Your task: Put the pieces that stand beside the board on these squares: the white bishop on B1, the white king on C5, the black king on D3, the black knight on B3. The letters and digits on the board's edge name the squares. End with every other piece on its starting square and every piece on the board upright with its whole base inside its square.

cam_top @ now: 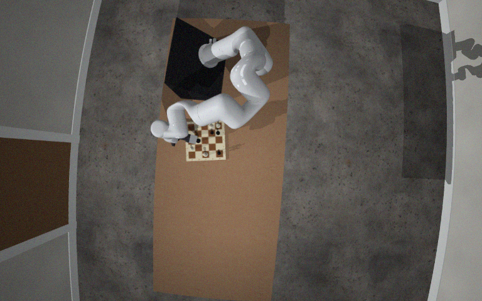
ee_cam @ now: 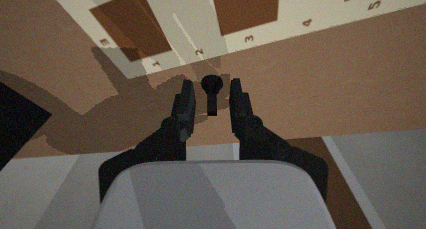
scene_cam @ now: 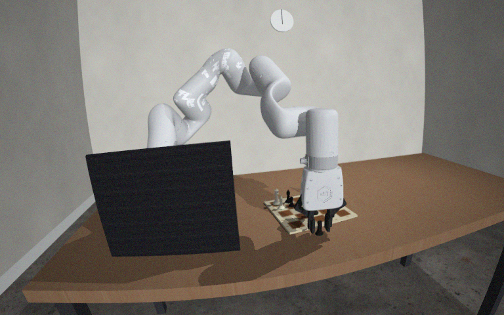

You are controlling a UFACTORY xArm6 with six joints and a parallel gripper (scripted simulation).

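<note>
Now: the chessboard 140 mm to the left of my hand, 30 mm below it and 20 mm ahead of it. The rest, counted from my hand: white king: 150 mm to the left, 100 mm ahead, 10 mm above; black king: 100 mm to the left, 30 mm ahead, 10 mm above; white pawn: 70 mm to the left, 70 mm ahead, 10 mm below.
</note>
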